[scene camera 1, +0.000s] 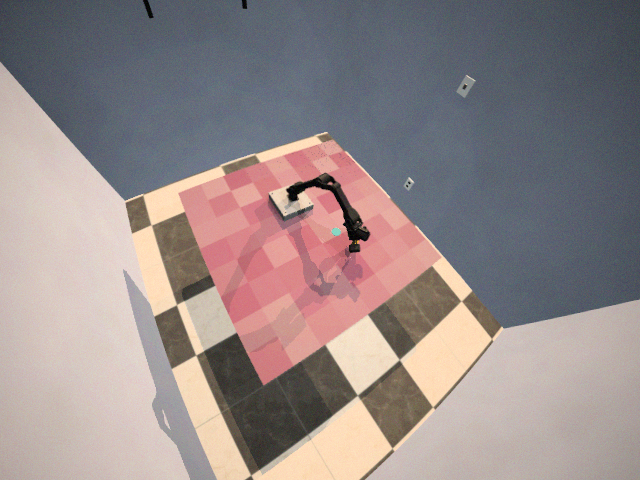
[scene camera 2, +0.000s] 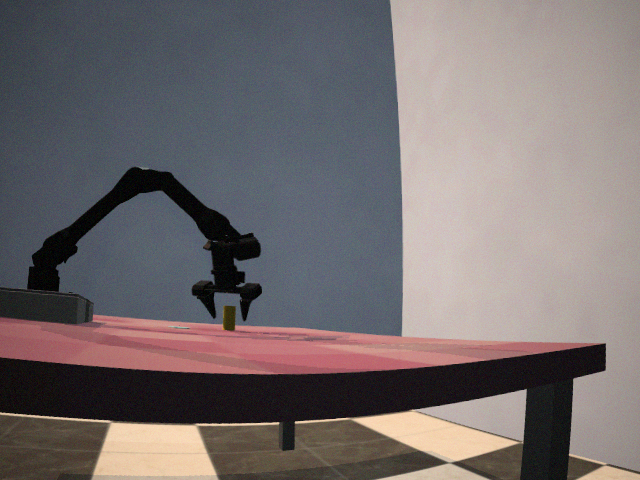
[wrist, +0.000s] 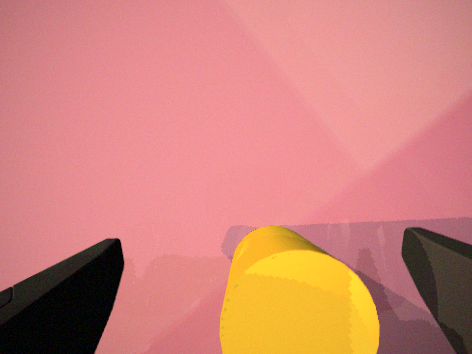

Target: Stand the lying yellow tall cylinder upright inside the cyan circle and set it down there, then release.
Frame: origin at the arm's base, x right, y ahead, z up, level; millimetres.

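Seen in the pictures: gripper, fingertip midpoint: (scene camera 1: 356,243) (scene camera 2: 229,319) (wrist: 262,246); arm's base at its link origin: (scene camera 1: 293,197) (scene camera 2: 41,295).
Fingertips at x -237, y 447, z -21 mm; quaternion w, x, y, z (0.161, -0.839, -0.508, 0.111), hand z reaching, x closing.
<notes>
Offsets run from my fingertips to a thing's top centre. "spot": to the spot under its first point. Level surfaces: height alone.
The yellow tall cylinder @[dx +13, dy -1, dz +37 mm] (scene camera 1: 356,241) (scene camera 2: 229,321) (wrist: 300,305) stands upright on the pink patchwork table top, outside the cyan circle. In the wrist view its round top faces the camera and its lower part is cut off by the frame edge. The flat cyan circle @[spot: dx +62, dy -134, dz -28 mm] (scene camera 1: 336,231) (scene camera 2: 179,327) lies on the table between the cylinder and the arm's base; it does not show in the wrist view. My gripper (scene camera 1: 356,243) (scene camera 2: 230,318) (wrist: 262,246) is open and points down, with one finger on each side of the cylinder's upper part. Gaps show between the cylinder and both fingers.
The arm's grey base block (scene camera 1: 291,203) (scene camera 2: 43,305) stands on the pink table top @[dz -29 mm] (scene camera 1: 279,304) (scene camera 2: 361,356), beyond the circle from the cylinder. The table's dark front edge (scene camera 2: 310,395) shows in the second scene view. Shadows of the arm fall across the table.
</notes>
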